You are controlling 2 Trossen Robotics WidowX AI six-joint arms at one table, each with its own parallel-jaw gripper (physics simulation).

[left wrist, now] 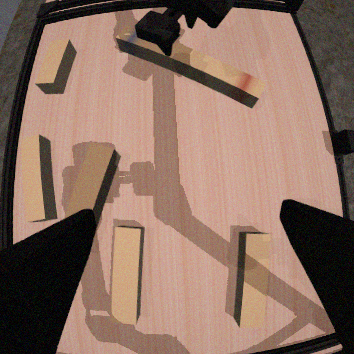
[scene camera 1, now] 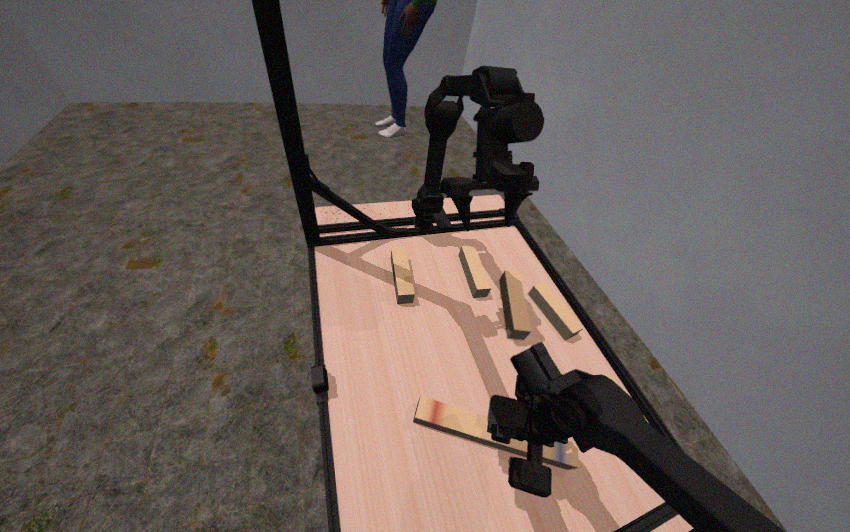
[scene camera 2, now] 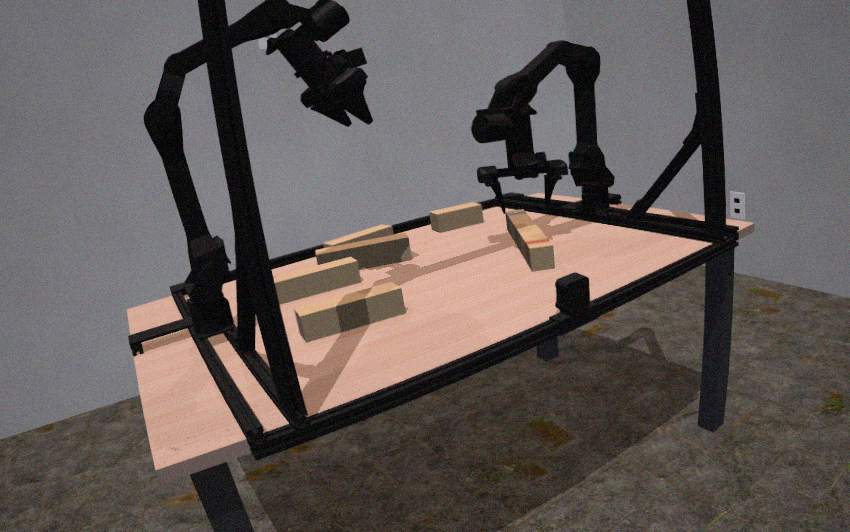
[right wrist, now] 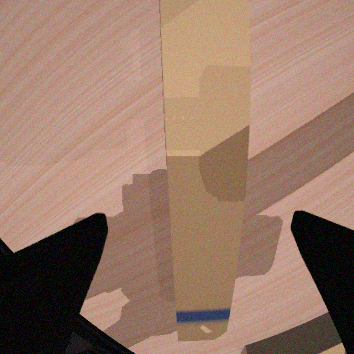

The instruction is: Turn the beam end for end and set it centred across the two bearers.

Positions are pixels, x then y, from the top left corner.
Labels:
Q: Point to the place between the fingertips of my right gripper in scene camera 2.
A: At 525,211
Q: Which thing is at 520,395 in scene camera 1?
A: My right gripper.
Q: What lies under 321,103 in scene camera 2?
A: My left gripper.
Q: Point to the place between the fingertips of my left gripper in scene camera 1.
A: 487,228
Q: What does the beam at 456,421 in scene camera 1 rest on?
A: The table.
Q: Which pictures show the beam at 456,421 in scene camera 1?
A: The left wrist view, scene camera 1, scene camera 2 and the right wrist view: all of them.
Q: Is my left gripper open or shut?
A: Open.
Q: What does my left gripper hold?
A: Nothing.

